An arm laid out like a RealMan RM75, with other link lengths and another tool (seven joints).
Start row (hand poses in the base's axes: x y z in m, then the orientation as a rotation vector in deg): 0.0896, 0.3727, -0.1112, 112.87, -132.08, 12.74
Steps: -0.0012, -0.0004, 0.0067, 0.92, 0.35, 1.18; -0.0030, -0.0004, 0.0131, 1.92, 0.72, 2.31; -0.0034, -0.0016, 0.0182, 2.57, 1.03, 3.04; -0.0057, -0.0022, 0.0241, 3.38, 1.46, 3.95; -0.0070, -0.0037, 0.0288, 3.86, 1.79, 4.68; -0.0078, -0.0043, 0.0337, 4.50, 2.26, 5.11; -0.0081, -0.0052, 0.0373, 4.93, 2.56, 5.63
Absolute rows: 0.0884, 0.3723, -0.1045, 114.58, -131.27, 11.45; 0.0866, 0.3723, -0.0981, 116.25, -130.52, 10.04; 0.0862, 0.3711, -0.0930, 117.30, -129.97, 9.04; 0.0839, 0.3705, -0.0871, 118.59, -129.25, 7.75; 0.0826, 0.3690, -0.0824, 119.53, -128.58, 6.93; 0.0818, 0.3684, -0.0775, 120.14, -128.20, 5.75; 0.0815, 0.3675, -0.0739, 120.82, -127.71, 4.99
